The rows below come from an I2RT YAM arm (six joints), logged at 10 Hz.
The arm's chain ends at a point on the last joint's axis. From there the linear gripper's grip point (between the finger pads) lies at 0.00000 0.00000 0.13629 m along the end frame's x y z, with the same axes.
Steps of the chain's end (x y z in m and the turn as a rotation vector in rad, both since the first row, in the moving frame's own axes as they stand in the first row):
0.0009 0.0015 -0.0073 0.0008 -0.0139 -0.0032
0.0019 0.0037 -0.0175 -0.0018 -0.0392 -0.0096
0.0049 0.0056 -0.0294 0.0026 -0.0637 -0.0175
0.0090 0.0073 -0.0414 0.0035 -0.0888 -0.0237
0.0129 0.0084 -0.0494 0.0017 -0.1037 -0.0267
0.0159 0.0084 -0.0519 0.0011 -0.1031 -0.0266
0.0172 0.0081 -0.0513 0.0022 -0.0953 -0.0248
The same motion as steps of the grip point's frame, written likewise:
-0.0010 0.0014 -0.0073 0.0008 -0.0139 -0.0032
-0.0034 0.0040 -0.0176 -0.0018 -0.0392 -0.0096
-0.0038 0.0053 -0.0297 0.0026 -0.0637 -0.0175
-0.0031 0.0070 -0.0419 0.0035 -0.0888 -0.0237
-0.0012 0.0084 -0.0501 0.0017 -0.1037 -0.0267
0.0019 0.0084 -0.0526 0.0011 -0.1031 -0.0266
0.0042 0.0080 -0.0519 0.0022 -0.0953 -0.0248

